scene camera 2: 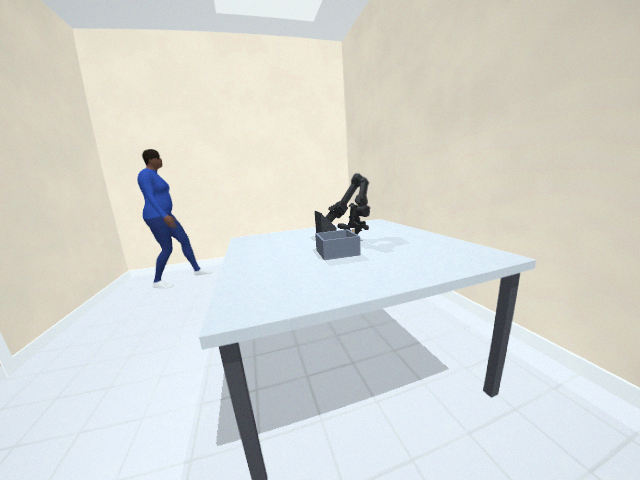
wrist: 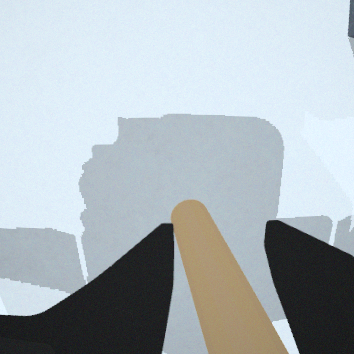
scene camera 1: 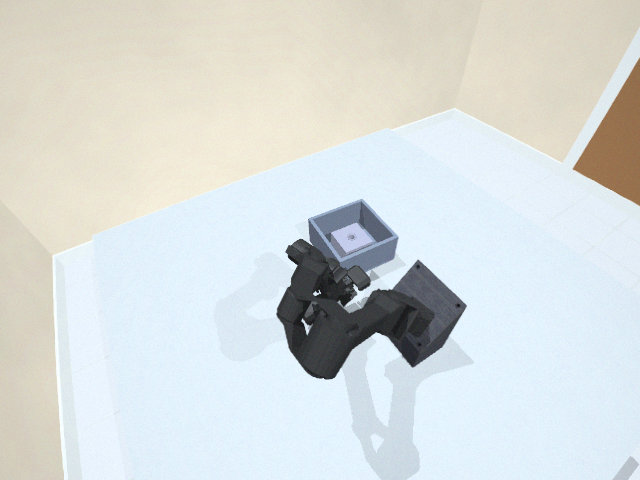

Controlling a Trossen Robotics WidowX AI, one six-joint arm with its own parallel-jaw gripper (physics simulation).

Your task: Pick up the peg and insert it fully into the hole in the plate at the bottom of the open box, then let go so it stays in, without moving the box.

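Seen in the pictures: gripper, fingertip midpoint: [wrist: 219, 233]; arm's base, link origin: [scene camera 2: 327, 220] [scene camera 1: 415, 316].
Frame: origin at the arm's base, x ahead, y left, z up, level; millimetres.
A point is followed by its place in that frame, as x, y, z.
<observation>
The tan round peg [wrist: 220, 280] @[182, 89, -75] lies between the two black fingers in the wrist view, running from the middle to the bottom edge. My gripper [wrist: 219, 233] @[171, 80, -110] is partly open around it. The left finger is at the peg's left side, and a gap shows between the peg and the right finger. In scene camera 1 the arm hides the peg. The open blue-grey box [scene camera 1: 373, 257] @[217, -87, -65] [scene camera 2: 338, 248] @[403, -124, -69] [wrist: 352, 20] @[241, 21, -117] stands on the table beside the gripper. The pale plate [scene camera 1: 341, 240] @[320, -56, -62] with its round hole [scene camera 1: 351, 237] @[319, -94, -74] shows at the bottom of the box; the hole looks empty.
The dark base block [scene camera 1: 431, 297] @[0, -38, 41] [scene camera 2: 323, 224] @[79, -61, -4] of the arm stands near the box. The white table [scene camera 1: 206, 413] @[147, 469, -120] [scene camera 2: 279, 289] @[600, -468, -120] carries the arm and the box. A person in blue [scene camera 2: 156, 198] stands on the floor beyond the table in scene camera 2.
</observation>
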